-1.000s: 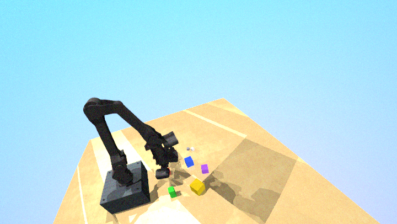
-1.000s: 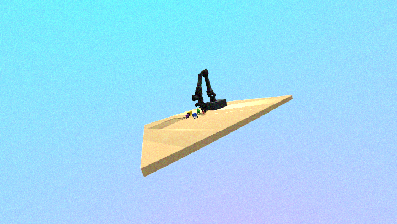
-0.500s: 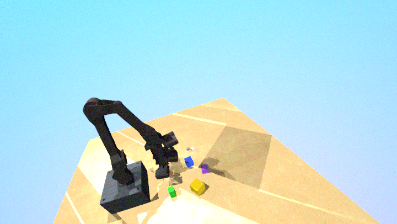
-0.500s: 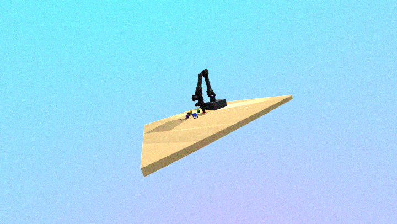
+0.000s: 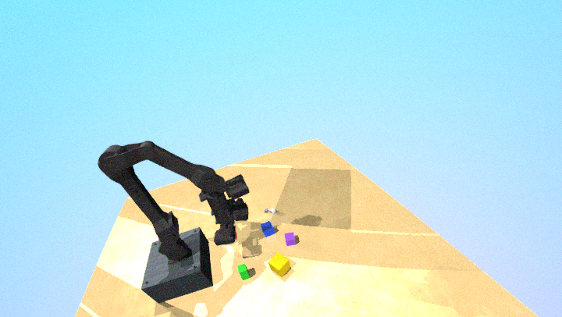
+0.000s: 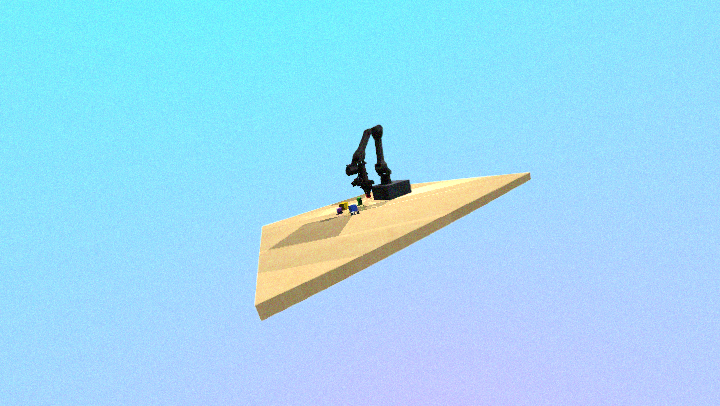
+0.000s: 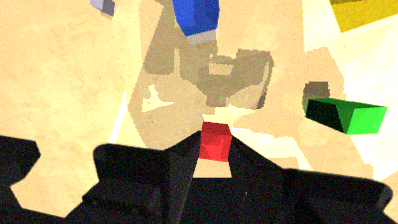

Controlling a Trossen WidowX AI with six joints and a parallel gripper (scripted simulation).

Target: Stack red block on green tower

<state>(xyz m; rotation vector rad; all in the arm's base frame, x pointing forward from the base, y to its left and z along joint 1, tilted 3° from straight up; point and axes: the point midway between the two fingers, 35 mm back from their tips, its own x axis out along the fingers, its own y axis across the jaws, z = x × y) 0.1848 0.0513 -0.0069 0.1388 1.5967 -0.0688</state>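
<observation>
Right now my gripper tip is 150 mm to the left of the yellow block, 130 mm short of it and 30 mm above it. Also, from my gripper tip: purple block 190 mm ahead, 60 mm to the right, 40 mm below; then red block right at my gripper tip; then blue block 130 mm ahead, 40 mm below, 10 mm to the left.
</observation>
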